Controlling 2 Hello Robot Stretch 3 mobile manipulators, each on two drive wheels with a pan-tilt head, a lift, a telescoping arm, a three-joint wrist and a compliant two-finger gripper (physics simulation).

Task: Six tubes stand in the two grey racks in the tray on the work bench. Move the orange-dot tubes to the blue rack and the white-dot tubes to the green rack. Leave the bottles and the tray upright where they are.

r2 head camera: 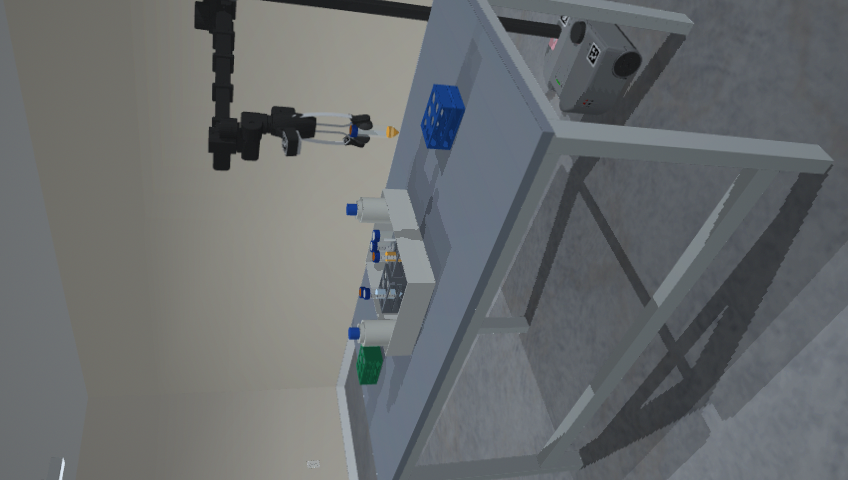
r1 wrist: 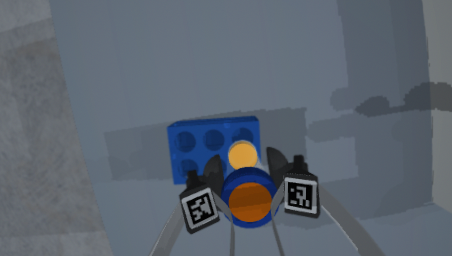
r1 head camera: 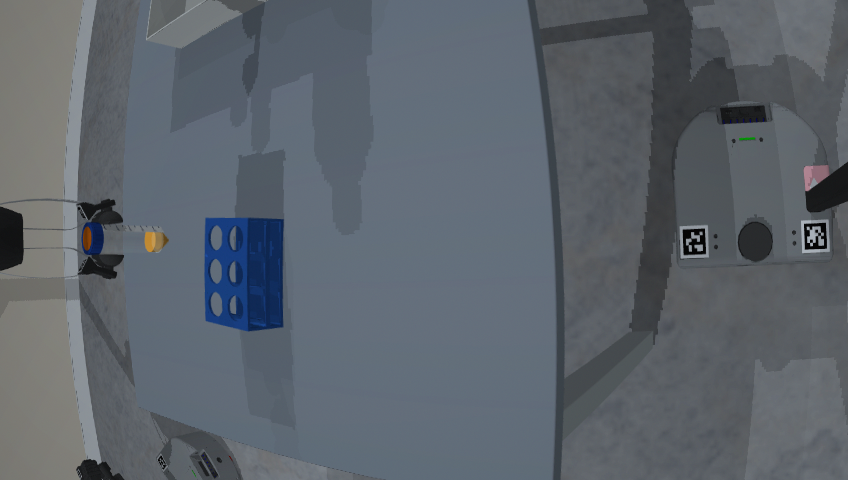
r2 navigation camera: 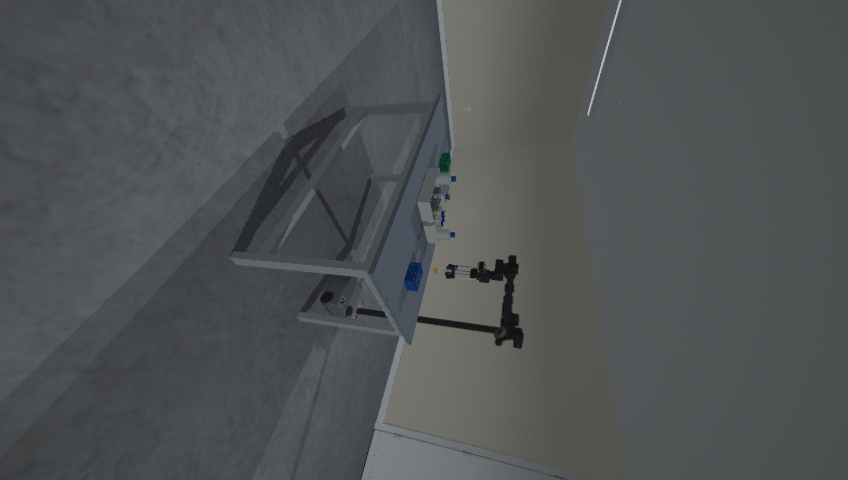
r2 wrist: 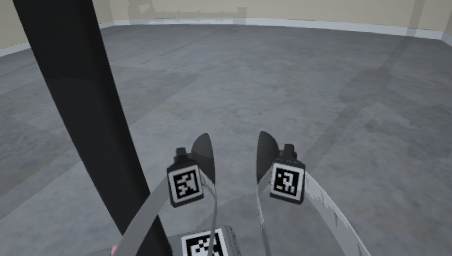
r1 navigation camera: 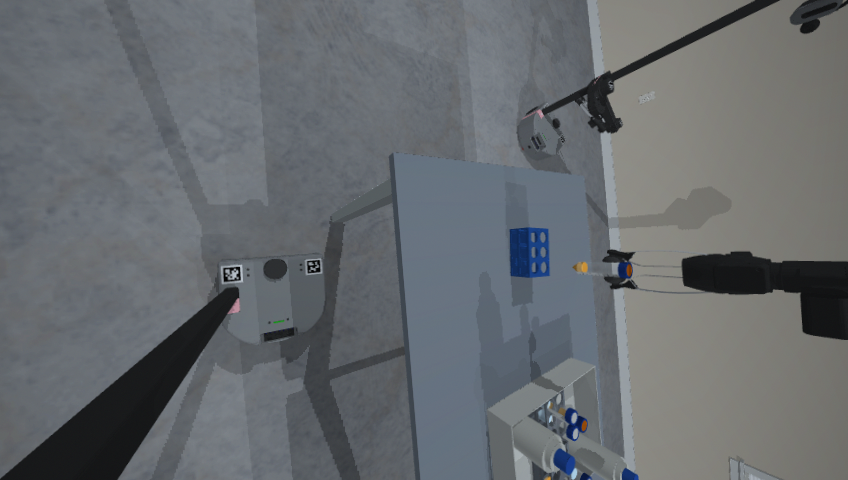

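Note:
My r1 gripper [r1 head camera: 110, 239] [r1 navigation camera: 617, 269] [r2 head camera: 360, 131] is shut on an orange-dot tube [r1 head camera: 133, 239] [r1 navigation camera: 595, 268] [r1 wrist: 250, 202] [r2 head camera: 373, 132], held upright, tip down, above bench height. In the r1 wrist view the tube's tip overlaps an edge of the blue rack [r1 head camera: 264, 273] [r1 navigation camera: 523, 252] [r1 wrist: 200, 128] [r2 head camera: 450, 118]; the rack's holes look empty. In the tray [r1 navigation camera: 501, 422] [r2 head camera: 416, 303] stand a tube with an orange dot [r1 navigation camera: 583, 424] and white-dot tubes [r1 navigation camera: 571, 415] [r1 navigation camera: 573, 432]. Bottles partly hide the grey racks. The green rack [r2 head camera: 370, 365] [r2 navigation camera: 445, 161] stands beyond the tray. My r2 gripper [r2 wrist: 235, 157] is open, away from the bench.
Upright bottles [r1 navigation camera: 535, 444] [r1 navigation camera: 598, 455] [r2 head camera: 373, 209] [r2 head camera: 379, 333] stand at the tray. The work bench [r1 head camera: 416, 237] [r1 navigation camera: 440, 249] has a front edge between r1's base [r1 head camera: 726, 196] [r1 navigation camera: 273, 297] and the racks. r2's base [r1 navigation camera: 538, 133] stands beyond the bench end near the blue rack.

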